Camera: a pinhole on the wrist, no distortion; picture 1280 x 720 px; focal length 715.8 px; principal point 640.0 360.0 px. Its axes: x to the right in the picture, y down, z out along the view. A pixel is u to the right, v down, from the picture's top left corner.
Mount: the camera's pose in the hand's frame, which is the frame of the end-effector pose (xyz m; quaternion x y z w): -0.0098 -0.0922 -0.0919 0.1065 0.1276 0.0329 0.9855
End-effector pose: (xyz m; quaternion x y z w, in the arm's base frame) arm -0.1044 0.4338 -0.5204 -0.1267 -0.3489 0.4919 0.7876
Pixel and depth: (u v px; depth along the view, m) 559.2 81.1 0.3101
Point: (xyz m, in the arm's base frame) -0.0275 0.3095 -0.2205
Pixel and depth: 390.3 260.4 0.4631
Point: -0.1858 0.2155 -0.1272
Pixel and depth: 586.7 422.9 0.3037
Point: -0.1422 0.3811 -0.2811
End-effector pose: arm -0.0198 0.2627 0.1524 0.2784 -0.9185 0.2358 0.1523
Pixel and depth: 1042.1 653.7 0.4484
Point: -0.3509 -0.0338 0.0248
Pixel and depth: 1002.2 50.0 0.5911
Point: -0.1696 -0.4242 0.2005
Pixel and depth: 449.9 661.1 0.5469
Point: -0.0868 0.0121 -0.2877
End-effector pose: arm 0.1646 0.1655 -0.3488 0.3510 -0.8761 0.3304 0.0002
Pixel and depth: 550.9 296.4 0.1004
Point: 0.2374 0.0950 -0.2802
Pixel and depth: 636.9 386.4 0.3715
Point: 0.2566 -0.1206 -0.4453
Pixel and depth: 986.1 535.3 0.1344
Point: 0.1555 0.0536 -0.3023
